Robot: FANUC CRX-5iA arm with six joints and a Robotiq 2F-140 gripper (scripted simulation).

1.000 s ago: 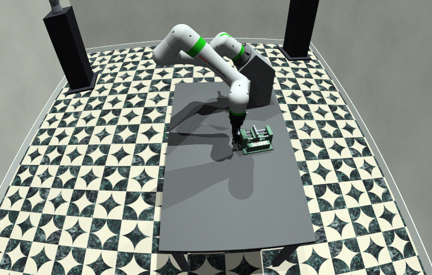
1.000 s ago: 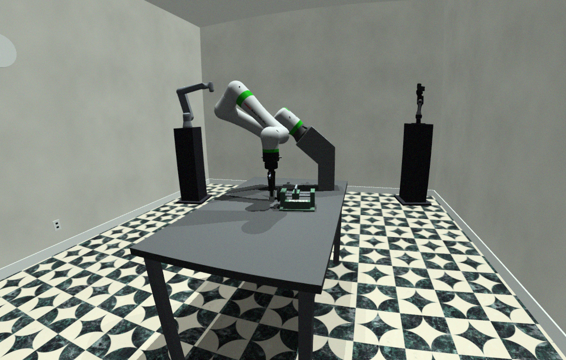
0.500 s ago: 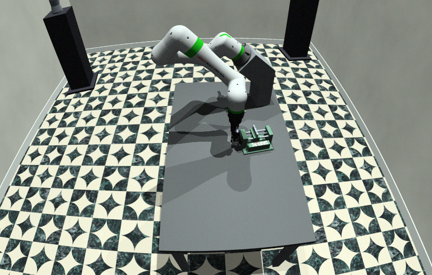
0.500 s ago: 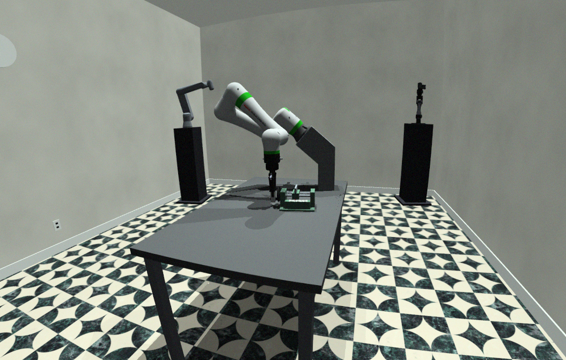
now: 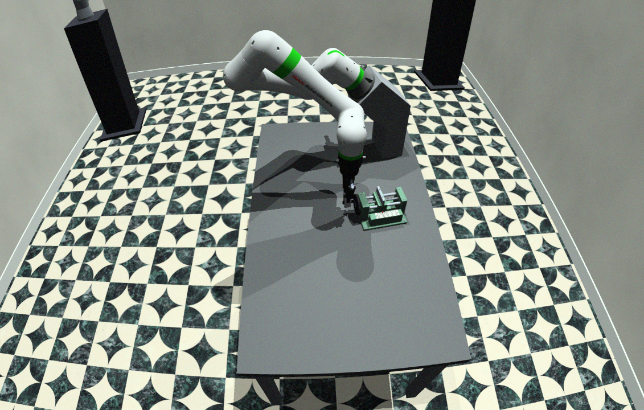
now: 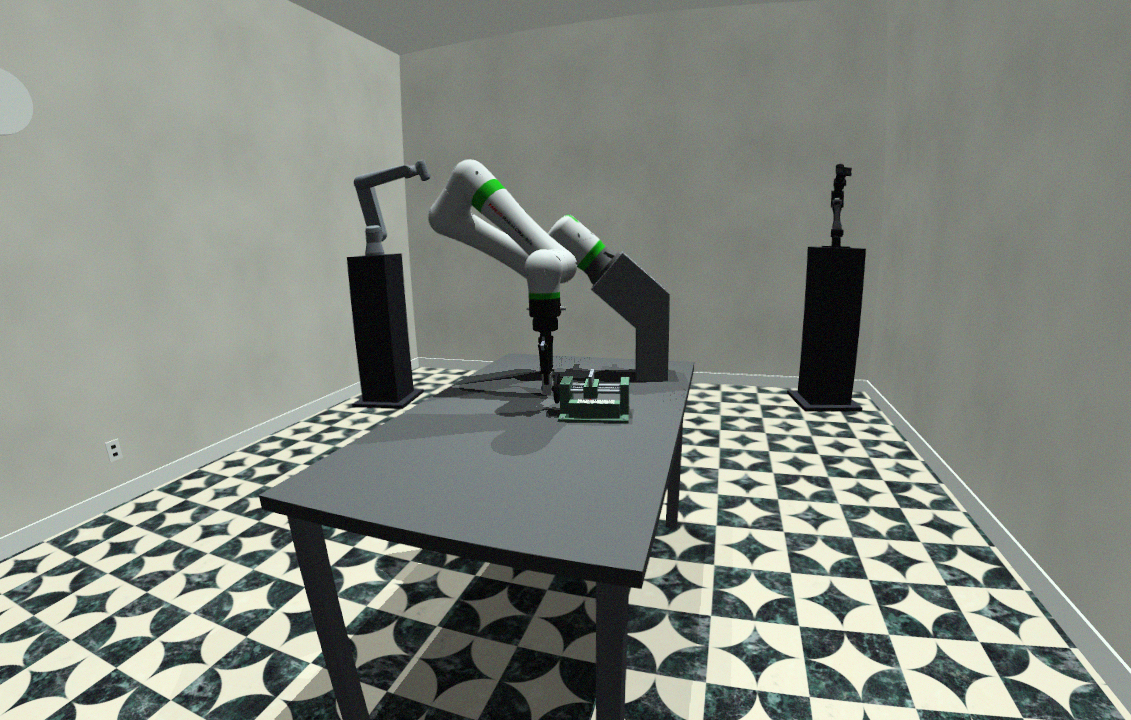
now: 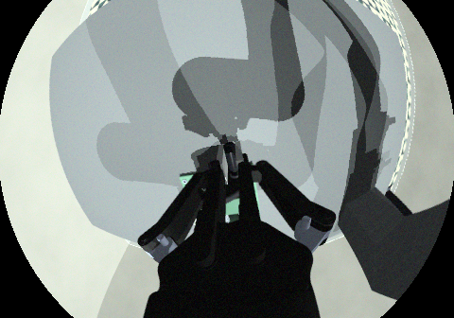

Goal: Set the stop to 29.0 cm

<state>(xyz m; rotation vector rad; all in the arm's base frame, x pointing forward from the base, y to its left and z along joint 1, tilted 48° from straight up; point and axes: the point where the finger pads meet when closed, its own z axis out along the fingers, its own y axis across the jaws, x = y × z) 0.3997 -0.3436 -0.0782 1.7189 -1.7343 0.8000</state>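
Now: hand 10 mm short of the black handwheel, 20 mm to the right of it and 10 mm above it. From my hand the other things lie so: green stop fixture 50 mm ahead, 140 mm to the left, 10 mm above.
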